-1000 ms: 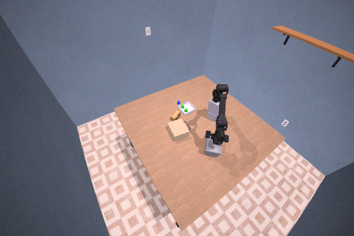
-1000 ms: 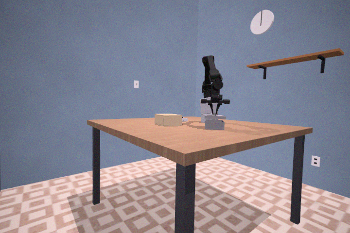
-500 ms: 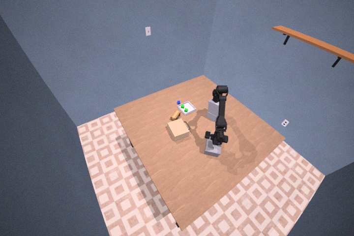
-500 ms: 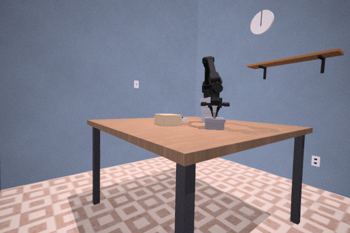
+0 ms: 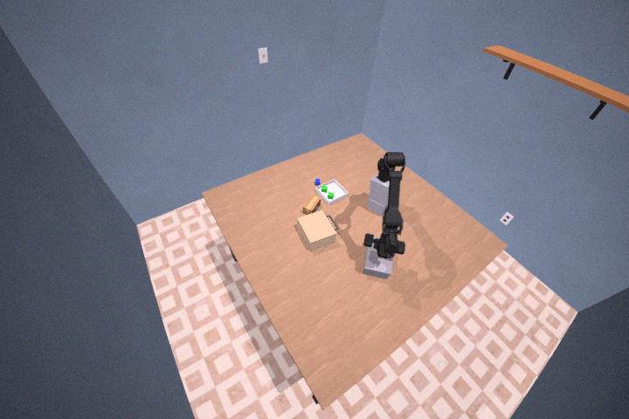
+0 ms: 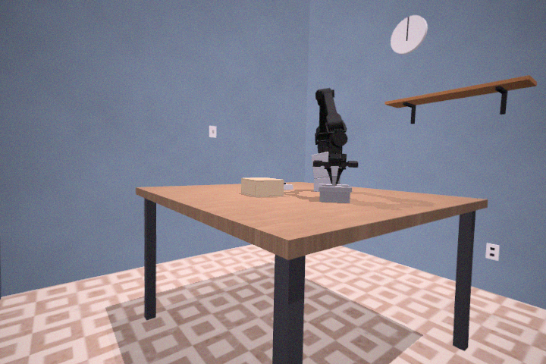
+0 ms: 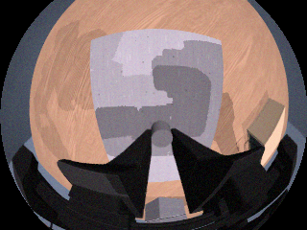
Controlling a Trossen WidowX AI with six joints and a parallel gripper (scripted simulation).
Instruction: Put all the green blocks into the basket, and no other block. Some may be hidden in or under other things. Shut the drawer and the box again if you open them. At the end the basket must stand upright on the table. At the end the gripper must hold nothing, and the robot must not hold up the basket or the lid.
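Now: hand 110 mm short of the small wooden container, 460 mm to the left of it and 70 mm above it. Round my hand: grey lidded box: 40 mm below; drawer: 170 mm ahead, 290 mm to the right, 70 mm below; tan drawer cabinet: 190 mm ahead, 290 mm to the right, 70 mm below.
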